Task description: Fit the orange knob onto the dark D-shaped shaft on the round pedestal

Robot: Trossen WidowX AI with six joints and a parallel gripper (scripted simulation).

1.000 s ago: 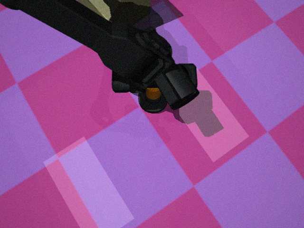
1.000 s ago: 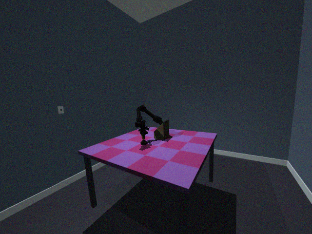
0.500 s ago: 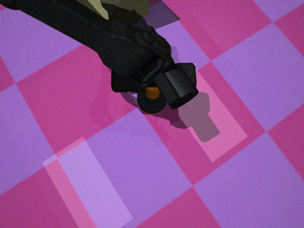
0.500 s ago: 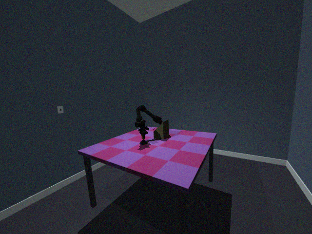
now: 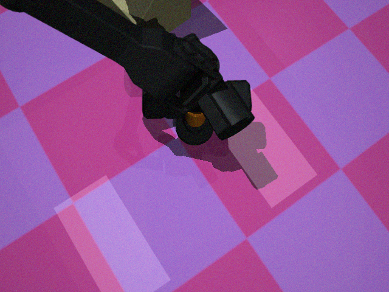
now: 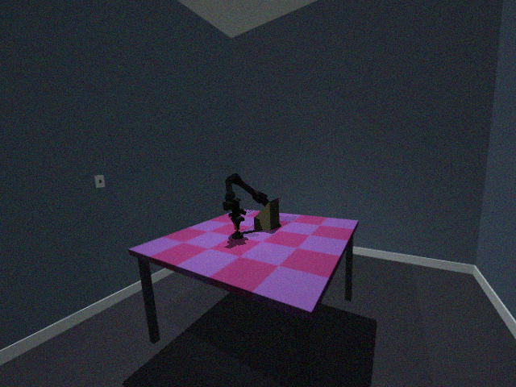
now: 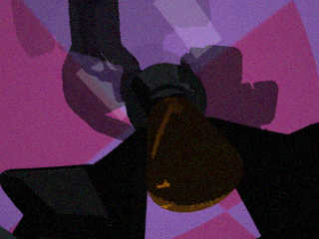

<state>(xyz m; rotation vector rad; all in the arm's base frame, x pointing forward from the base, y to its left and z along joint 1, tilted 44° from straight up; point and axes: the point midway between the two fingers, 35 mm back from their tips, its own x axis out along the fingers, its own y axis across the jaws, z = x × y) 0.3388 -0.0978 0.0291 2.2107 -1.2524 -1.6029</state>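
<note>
Now: gripper tip 2 cm below the orange knob. The rest, counted from my gripper tip: dark round pedestal: 4 cm below.
</note>
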